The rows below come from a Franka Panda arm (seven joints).
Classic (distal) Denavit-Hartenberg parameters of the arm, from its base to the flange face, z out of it. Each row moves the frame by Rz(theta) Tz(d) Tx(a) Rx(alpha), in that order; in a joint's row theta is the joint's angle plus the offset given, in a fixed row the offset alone. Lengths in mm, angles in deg.
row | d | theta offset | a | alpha
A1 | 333 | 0 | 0 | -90
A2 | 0 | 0 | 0 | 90
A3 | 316 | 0 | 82.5 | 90
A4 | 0 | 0 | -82.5 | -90
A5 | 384 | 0 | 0 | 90
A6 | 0 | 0 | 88 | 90
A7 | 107 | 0 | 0 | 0
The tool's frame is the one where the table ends.
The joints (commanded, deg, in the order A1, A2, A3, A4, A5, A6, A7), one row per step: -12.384, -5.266, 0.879, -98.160, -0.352, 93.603, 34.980; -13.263, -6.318, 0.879, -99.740, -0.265, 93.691, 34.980; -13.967, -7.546, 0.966, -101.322, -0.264, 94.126, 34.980; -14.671, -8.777, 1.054, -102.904, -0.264, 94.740, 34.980; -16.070, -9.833, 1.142, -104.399, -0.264, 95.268, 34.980; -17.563, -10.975, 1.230, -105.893, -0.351, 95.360, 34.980; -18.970, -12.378, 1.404, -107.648, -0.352, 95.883, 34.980
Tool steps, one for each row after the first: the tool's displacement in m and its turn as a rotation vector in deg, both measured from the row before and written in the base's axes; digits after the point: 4 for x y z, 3 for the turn. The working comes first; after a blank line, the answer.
Tool pose at each row, in the base's axes (x y z in m, rotation vector in deg; the steps are taken from these numbers as rounded here): 0.5194, -0.1060, 0.6123, 165.142, -70.896, 1.226; 0.5118, -0.1124, 0.6090, 164.572, -72.161, 0.523; 0.5043, -0.1164, 0.6077, 164.167, -73.041, 0.654; 0.4971, -0.1202, 0.6065, 163.781, -73.929, 1.066; 0.4890, -0.1300, 0.6042, 162.899, -75.790, 1.206; 0.4793, -0.1401, 0.6019, 161.803, -77.702, 0.827; 0.4692, -0.1480, 0.6001, 160.910, -79.427, 1.097

-0.0076, -0.0064, -0.0033, 0.161, 0.416, -0.886; -0.0075, -0.0040, -0.0013, -0.046, -0.073, -0.618; -0.0072, -0.0038, -0.0012, -0.094, -0.248, -0.617; -0.0081, -0.0098, -0.0023, -0.054, -0.077, -1.313; -0.0097, -0.0101, -0.0023, -0.051, 0.285, -1.404; -0.0101, -0.0079, -0.0018, -0.114, -0.143, -1.239
